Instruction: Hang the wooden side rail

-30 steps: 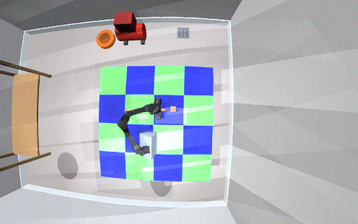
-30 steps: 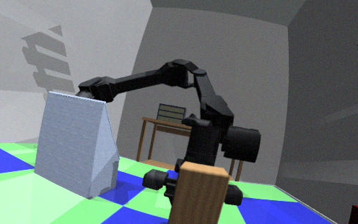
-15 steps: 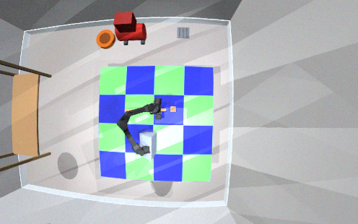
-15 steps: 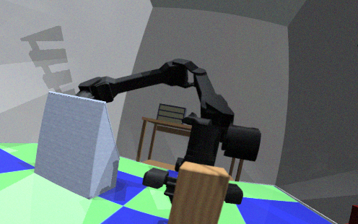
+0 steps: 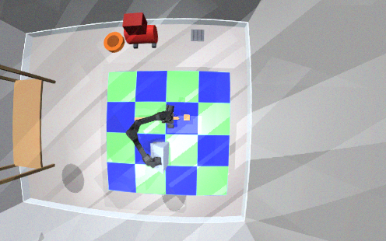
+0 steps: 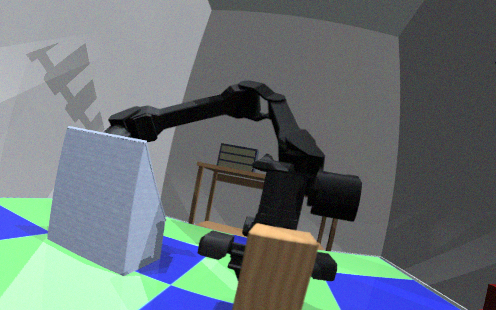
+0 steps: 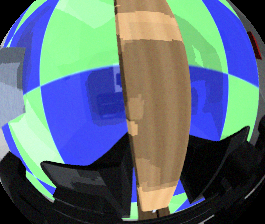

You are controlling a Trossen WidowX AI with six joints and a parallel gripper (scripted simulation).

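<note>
The headboard post is 10 mm behind my gripper tip, 150 mm to the right of it and 50 mm above it.
</note>
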